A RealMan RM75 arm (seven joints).
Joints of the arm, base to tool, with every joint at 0 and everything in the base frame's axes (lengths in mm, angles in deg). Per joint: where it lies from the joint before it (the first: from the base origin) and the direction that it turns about. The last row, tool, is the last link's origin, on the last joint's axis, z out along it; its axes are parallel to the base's.
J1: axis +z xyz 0 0 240.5
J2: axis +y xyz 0 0 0
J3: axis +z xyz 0 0 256
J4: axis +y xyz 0 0 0
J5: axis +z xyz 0 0 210
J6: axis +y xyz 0 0 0
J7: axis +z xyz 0 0 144
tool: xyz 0 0 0
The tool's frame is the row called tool.
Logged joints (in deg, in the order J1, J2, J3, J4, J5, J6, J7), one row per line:
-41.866, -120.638, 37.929, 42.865, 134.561, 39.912, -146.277
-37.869, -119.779, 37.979, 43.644, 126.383, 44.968, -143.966
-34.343, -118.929, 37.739, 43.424, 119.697, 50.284, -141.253
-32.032, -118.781, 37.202, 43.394, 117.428, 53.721, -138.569
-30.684, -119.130, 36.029, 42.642, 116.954, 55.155, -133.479
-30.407, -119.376, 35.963, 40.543, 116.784, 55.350, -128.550
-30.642, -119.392, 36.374, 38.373, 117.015, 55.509, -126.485
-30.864, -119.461, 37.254, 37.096, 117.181, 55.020, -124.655
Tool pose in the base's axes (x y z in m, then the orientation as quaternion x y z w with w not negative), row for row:
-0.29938, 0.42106, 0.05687, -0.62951, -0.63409, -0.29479, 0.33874
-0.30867, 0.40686, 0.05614, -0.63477, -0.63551, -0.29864, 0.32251
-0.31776, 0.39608, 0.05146, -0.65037, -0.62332, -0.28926, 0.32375
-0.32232, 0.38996, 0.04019, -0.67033, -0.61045, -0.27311, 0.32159
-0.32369, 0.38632, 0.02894, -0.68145, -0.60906, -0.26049, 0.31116
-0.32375, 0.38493, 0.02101, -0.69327, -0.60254, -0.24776, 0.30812
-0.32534, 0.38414, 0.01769, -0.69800, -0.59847, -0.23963, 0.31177
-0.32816, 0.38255, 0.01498, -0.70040, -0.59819, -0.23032, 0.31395
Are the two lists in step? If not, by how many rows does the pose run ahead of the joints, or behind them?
The pose runs 2 rows ahead of the joints: the pose in row i belongs to the joints in row i + 2.
